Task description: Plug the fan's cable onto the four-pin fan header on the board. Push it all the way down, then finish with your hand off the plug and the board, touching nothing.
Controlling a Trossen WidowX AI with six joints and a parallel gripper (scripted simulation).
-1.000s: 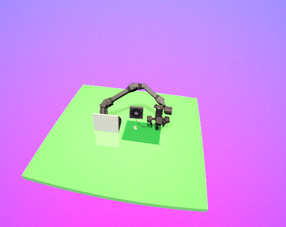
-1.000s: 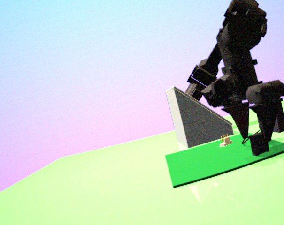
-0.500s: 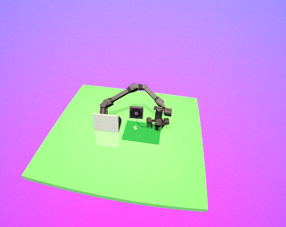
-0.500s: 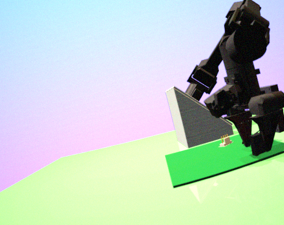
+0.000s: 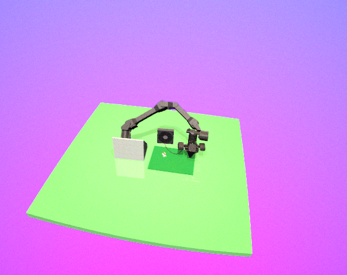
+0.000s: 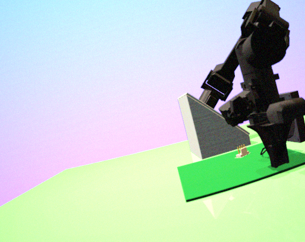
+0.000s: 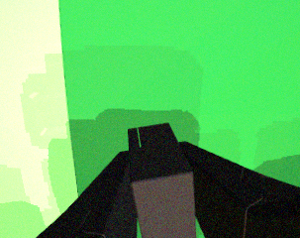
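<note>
Right now my gripper tip is 120 mm past the dark green board, 30 mm to the left of it and 30 mm above it. From my gripper tip the other things lie so: black fan 180 mm behind, 150 mm to the left, 40 mm above; then dark fan plug 10 mm to the left, 10 mm above.
</note>
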